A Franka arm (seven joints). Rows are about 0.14 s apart.
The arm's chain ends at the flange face. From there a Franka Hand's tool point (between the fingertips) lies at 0.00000 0.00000 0.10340 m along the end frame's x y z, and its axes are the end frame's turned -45 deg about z.
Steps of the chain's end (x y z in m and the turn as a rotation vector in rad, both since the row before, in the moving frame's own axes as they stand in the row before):
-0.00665, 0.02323, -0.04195, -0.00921, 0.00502, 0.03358
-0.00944, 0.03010, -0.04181, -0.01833, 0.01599, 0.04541
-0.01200, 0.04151, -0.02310, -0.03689, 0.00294, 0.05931
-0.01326, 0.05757, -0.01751, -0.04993, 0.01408, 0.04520
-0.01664, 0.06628, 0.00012, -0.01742, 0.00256, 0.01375
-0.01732, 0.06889, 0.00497, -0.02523, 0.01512, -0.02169
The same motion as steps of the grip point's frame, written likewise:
-0.02145, 0.01276, -0.04196, -0.01006, -0.00296, 0.03358
-0.02819, 0.01711, -0.04184, -0.02427, -0.00165, 0.04541
-0.04040, 0.02370, -0.02317, -0.02816, -0.02401, 0.05931
-0.05281, 0.03595, -0.01765, -0.04526, -0.02535, 0.04520
-0.05973, 0.03655, 0.00010, -0.01413, -0.01051, 0.01375
-0.06167, 0.03942, 0.00493, -0.02853, -0.00715, -0.02169

